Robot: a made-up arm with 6 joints. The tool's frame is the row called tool.
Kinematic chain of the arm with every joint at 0, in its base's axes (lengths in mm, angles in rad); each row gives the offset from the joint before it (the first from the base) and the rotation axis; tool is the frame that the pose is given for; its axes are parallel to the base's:
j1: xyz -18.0 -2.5 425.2 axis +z
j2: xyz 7.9 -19.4 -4.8 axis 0 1 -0.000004
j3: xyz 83.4 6.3 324.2 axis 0 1 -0.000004
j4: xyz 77.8 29.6 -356.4 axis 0 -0.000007 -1
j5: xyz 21.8 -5.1 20.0 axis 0 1 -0.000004
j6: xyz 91.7 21.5 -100.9 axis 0 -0.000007 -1
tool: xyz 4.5 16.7 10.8
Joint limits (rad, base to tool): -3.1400..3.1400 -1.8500..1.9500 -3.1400..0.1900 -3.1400..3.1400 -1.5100..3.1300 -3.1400..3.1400
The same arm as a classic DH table. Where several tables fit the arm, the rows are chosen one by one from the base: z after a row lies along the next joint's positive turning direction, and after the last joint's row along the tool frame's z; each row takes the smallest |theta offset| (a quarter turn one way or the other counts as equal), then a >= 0, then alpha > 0; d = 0 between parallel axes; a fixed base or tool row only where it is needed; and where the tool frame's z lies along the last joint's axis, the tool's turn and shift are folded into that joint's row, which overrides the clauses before.
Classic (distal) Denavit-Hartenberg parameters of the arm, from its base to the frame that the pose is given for. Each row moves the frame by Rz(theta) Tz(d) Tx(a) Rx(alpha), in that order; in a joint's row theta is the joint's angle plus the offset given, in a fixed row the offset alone. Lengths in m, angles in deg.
base (fixed): a -0.0182, alpha 0.00, d 0.0000, theta offset 7.91
j1: a 0.0079, alpha -90.00, d 0.4204, theta offset -7.91
j2: a 0.3348, alpha 0.00, d 0.0000, theta offset -75.57
j3: a 0.0778, alpha -90.00, d 0.0165, theta offset 75.57
j4: a 0.0218, alpha 90.00, d 0.3364, theta offset 0.00
j5: a 0.0917, alpha -90.00, d 0.0164, theta offset 0.00
j6: a 0.0173, alpha 180.00, d 0.0000, theta offset -74.92
tool (fixed): a 0.0000, alpha 0.00, d -0.0901, theta offset -74.92
Joint limits (deg, base to tool): -179.91..179.91 -106.00..111.73 -179.91..10.89 -179.91..179.91 -86.52..179.34 -179.91..179.91

